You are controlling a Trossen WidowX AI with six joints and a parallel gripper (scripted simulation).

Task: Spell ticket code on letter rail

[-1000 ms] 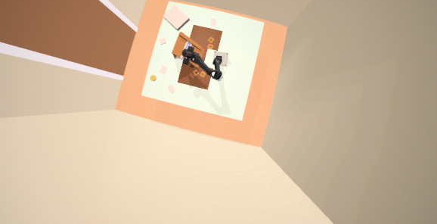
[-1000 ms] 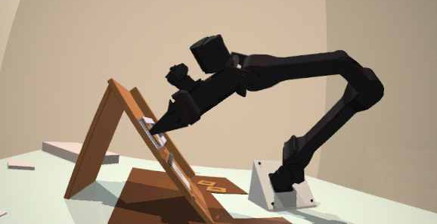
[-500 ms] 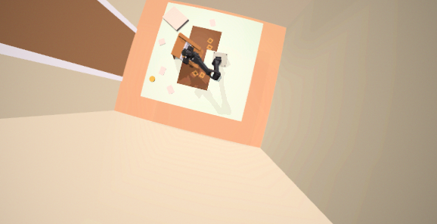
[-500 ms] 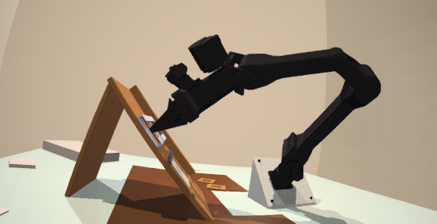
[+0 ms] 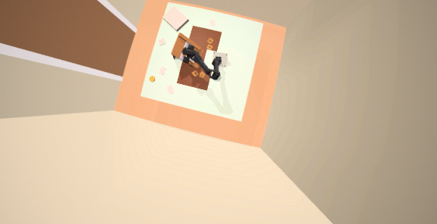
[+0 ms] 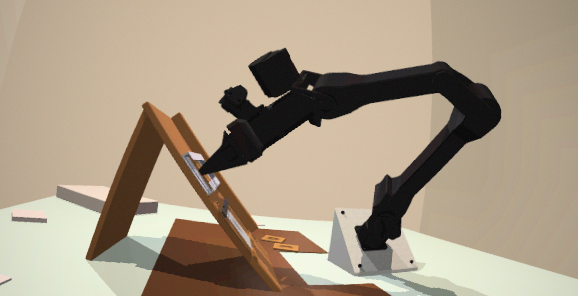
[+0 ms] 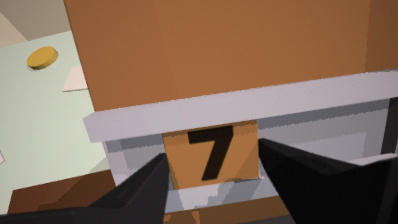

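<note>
Right now the white ticket is 8 cm below my gripper tip and 7 cm behind it. Also, from my gripper tip: brown mat: 17 cm below, 17 cm behind, 5 cm to the right; then orange letter tile: right at my gripper tip; then block: 38 cm ahead, 20 cm to the right, 17 cm below.
</note>
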